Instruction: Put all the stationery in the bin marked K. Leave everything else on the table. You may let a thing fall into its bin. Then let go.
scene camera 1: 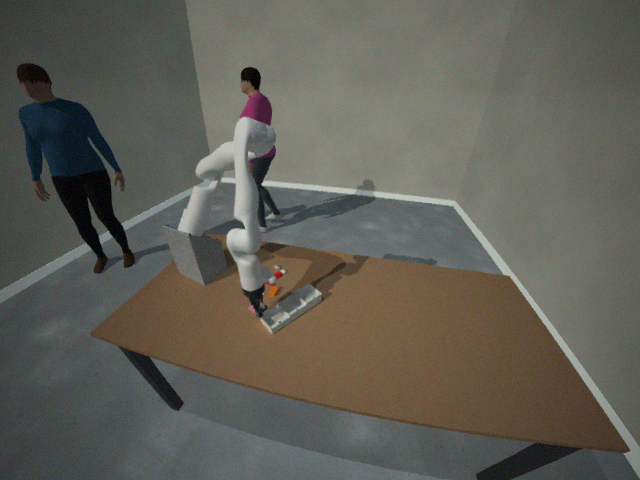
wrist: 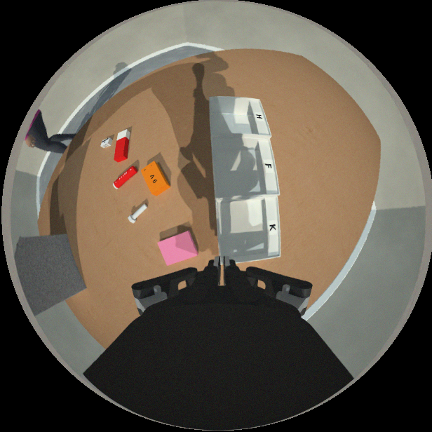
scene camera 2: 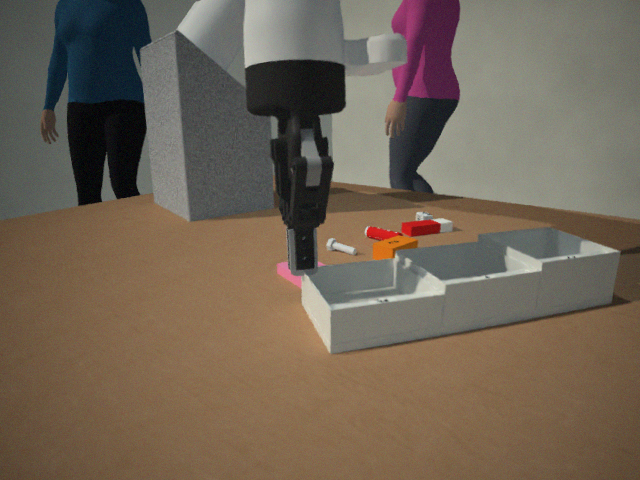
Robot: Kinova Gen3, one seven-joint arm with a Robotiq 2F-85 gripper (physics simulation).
I see my gripper point(scene camera 2: 302, 272), a flat pink pad point(wrist: 176, 248) and a white three-bin tray point(scene camera 2: 505, 277).
The white three-bin tray shows as well in scene camera 1 point(scene camera 1: 303, 299) and in the wrist view point(wrist: 245, 181). My gripper shows as well in the wrist view point(wrist: 221, 262).
